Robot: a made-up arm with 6 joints.
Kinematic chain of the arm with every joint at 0, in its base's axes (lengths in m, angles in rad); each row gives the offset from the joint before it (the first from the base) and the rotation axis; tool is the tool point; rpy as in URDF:
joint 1: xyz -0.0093 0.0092 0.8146 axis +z
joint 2: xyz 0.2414 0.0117 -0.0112 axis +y
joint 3: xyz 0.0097 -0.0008 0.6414 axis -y
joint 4: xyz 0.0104 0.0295 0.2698 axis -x
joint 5: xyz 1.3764 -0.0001 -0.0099 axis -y
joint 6: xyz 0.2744 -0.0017 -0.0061 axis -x
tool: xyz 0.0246 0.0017 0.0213 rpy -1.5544 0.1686 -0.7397
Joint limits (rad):
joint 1: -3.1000..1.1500
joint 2: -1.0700..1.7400
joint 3: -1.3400..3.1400
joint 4: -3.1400..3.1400
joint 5: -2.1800..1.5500
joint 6: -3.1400..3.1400
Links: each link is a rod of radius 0.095 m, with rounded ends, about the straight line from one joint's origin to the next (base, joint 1, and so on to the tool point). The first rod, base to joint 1, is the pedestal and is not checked.
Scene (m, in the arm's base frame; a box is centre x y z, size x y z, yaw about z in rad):
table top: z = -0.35
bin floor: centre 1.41 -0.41 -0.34 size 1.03 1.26 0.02 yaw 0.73
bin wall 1: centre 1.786 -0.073 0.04 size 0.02 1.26 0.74 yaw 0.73
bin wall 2: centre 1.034 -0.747 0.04 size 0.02 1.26 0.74 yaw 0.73
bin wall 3: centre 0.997 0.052 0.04 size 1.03 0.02 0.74 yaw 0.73
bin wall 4: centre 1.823 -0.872 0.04 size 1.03 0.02 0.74 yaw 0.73
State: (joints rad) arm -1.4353 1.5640 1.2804 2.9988 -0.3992 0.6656
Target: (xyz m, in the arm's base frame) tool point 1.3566 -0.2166 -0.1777
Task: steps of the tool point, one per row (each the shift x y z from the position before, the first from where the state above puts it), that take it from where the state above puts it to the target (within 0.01 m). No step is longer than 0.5 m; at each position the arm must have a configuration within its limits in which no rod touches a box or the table.
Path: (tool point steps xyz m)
1: 0.4370 0.1303 0.0262
2: 0.3748 0.2601 0.0216
3: 0.2756 0.3600 0.0142
4: 0.1537 0.4185 0.0040
5: 0.0268 0.4315 -0.0086
6: -0.0879 0.4010 -0.0230
7: -0.1750 0.3373 -0.0388
8: 0.0549 -0.0093 -0.2015
9: 0.0208 -0.0034 -0.2173
10: -0.0173 0.0028 -0.2265
11: -0.0584 0.0098 -0.2286

